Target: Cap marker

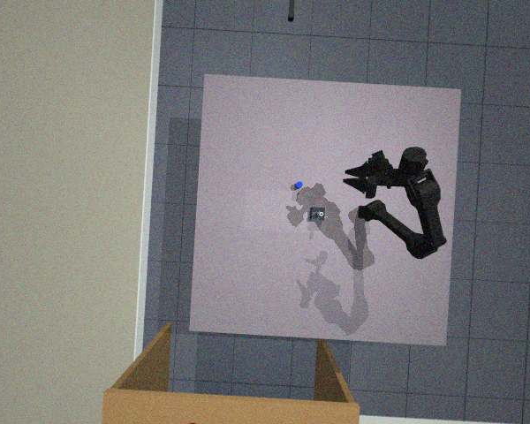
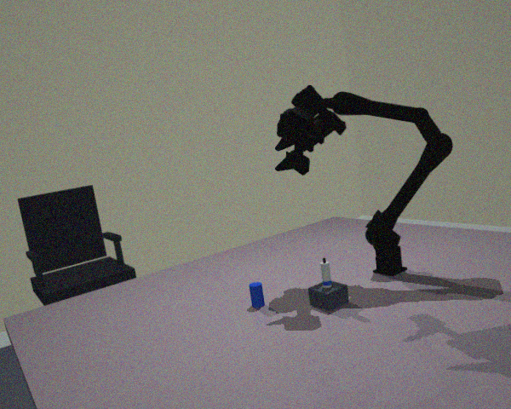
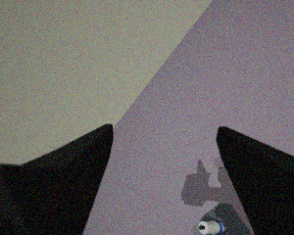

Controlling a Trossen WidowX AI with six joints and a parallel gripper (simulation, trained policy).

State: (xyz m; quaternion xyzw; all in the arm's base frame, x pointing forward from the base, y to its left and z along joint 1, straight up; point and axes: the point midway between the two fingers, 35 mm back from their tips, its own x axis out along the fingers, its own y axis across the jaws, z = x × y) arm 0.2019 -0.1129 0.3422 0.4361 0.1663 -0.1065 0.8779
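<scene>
Now: the blue cap 30 cm below my gripper tip and 11 cm ahead of it. Also, from my gripper tip: dark holder block (31 cm below, 14 cm to the left, 1 cm ahead).
</scene>
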